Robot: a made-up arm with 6 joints.
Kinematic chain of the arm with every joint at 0, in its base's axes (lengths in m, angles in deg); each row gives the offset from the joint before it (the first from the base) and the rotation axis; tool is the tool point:
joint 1: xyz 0 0 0.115 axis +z
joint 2: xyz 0 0 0 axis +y
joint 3: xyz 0 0 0.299 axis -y
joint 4: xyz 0 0 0 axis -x
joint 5: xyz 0.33 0 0 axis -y
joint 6: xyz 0 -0.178 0 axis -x
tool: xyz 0 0 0
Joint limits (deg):
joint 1: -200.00..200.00
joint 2: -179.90..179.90
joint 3: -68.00..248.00
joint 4: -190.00..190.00
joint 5: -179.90..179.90
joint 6: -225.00..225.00
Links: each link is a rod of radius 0.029 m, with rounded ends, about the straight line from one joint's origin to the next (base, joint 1, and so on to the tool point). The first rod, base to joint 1, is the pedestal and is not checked.
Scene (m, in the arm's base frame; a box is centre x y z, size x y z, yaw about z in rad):
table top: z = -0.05
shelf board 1: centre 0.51 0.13 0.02 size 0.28 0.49 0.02 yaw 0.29
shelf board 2: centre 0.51 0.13 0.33 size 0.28 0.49 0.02 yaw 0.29
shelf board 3: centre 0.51 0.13 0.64 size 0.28 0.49 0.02 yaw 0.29
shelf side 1: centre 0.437 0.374 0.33 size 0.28 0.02 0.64 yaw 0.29
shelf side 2: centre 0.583 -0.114 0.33 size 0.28 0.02 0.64 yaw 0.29
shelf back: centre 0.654 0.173 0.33 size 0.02 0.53 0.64 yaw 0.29
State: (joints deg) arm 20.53 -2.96 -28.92 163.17 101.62 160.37
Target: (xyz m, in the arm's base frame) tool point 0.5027 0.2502 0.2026
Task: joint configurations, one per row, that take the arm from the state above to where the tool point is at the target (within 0.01 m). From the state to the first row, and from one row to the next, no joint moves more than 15 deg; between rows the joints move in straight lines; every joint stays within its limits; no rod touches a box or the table.
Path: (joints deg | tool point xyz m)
1: 10.64 -1.88 -38.54 164.04 101.62 160.37 | 0.2477 0.2207 0.2561
2: 0.75 -0.80 -48.16 164.91 101.62 160.37 | 0.2512 0.1752 0.2026
3: 3.57 11.01 -34.10 159.12 101.62 160.37 | 0.3239 0.1868 0.2195
4: 6.40 22.83 -20.04 153.33 101.62 160.37 | 0.3919 0.2040 0.2246
5: 9.22 34.64 -5.98 147.53 101.62 160.37 | 0.4524 0.2256 0.2187
6: 12.05 46.45 8.08 141.74 101.62 160.37 | 0.5027 0.2502 0.2026

